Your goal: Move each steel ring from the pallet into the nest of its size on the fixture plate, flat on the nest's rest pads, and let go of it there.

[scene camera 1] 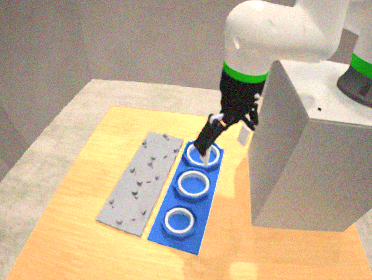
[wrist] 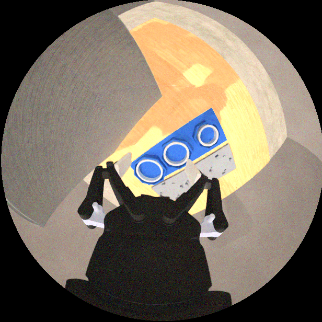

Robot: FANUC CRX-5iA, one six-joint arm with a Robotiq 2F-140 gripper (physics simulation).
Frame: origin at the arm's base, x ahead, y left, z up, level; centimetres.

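Seen in the pictures: gripper, between the fingertips: (scene camera 1: 223,151); arm's base, origin of its link: (scene camera 1: 364,93).
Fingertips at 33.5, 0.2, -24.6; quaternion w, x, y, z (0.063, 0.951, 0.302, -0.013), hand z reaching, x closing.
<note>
Offsets run from my fingertips to a thing's top centre, as dx, dy, dz. "spot": to the spot under its first point. Level surfaces: height alone.
A large steel ring @(spot: -1.3, -13.9, -16.4) (scene camera 1: 218,156) (wrist: 137,170), a middle-sized ring @(spot: +7.2, +4.7, -16.6) (scene camera 1: 193,195) (wrist: 164,153) and a small ring @(spot: +10.4, +18.6, -16.8) (scene camera 1: 179,233) (wrist: 207,145) lie in a row in octagonal holders on the blue pallet (scene camera 1: 192,245) (wrist: 215,117). The grey fixture plate @(+25.3, -4.1, -19.1) (scene camera 1: 120,201) (wrist: 223,159) lies beside the pallet, with small pads and pins on it and no ring. My gripper (scene camera 1: 224,146) (wrist: 158,161) is open and empty, above the large-ring end of the pallet. In the scene view one finger hides part of the large ring.
A tall grey box (scene camera 1: 280,165) (wrist: 90,95) stands on the wooden table @(dz -20.3) (scene camera 1: 65,215) (wrist: 252,142), close to the gripper and on the pallet's other side from the fixture plate. The robot's base stands on top of the box.
</note>
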